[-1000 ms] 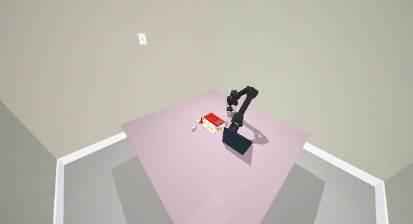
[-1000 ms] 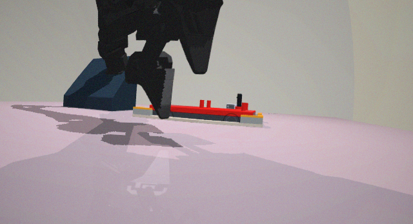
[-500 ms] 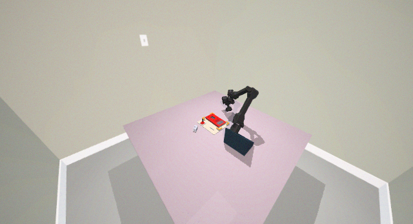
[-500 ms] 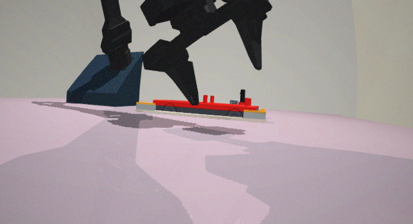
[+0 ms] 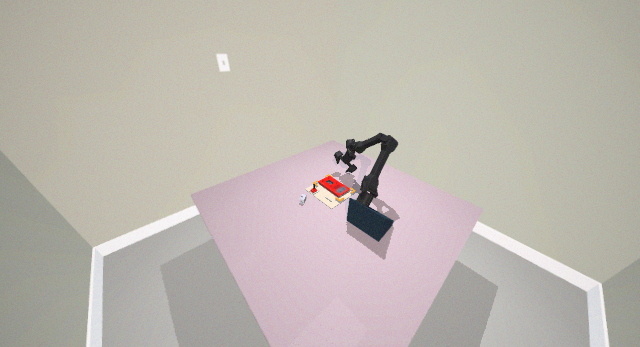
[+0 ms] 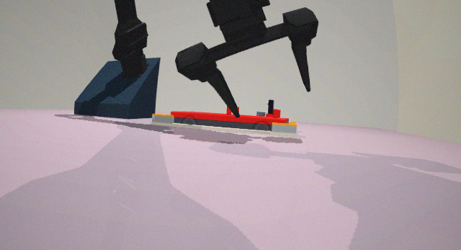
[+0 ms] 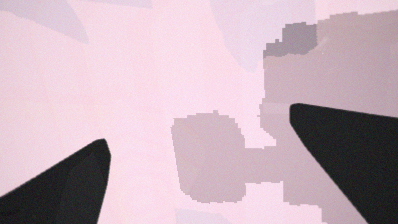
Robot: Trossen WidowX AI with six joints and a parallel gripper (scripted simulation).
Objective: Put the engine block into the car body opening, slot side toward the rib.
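Now: the engine block 42 cm to the left of my gripper tip, 3 cm behind it and 2 cm below it. Round my gripper tip: beige plate (21 cm to the left, 8 cm behind, 3 cm below); then black peg (30 cm to the left, 2 cm behind, 1 cm below).
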